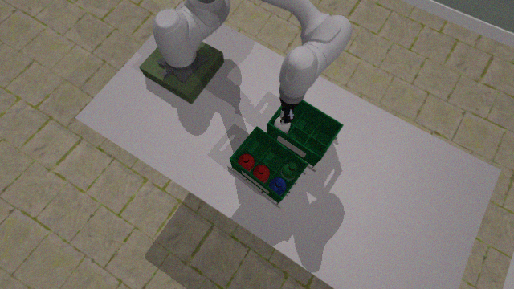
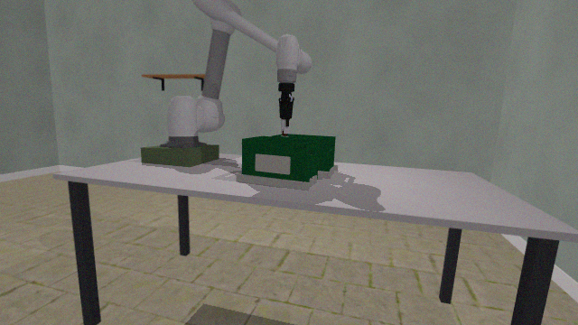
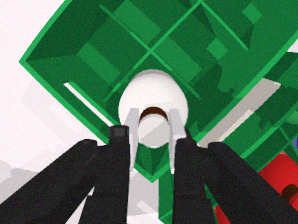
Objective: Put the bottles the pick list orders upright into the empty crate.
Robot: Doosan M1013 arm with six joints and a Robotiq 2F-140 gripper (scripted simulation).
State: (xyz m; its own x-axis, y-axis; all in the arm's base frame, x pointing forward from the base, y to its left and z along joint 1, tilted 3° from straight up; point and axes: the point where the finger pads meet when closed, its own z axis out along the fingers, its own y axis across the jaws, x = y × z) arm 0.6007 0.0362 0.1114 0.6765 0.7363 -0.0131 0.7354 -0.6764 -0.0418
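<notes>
Right now the white-capped bottle is 80 mm below my hand. The rest, counted from my hand: green-capped bottle: 150 mm ahead, 130 mm to the right, 130 mm below; then pick list: 220 mm below, 210 mm to the left, 100 mm ahead; then blue bottle: 220 mm to the right, 160 mm ahead, 130 mm below.
</notes>
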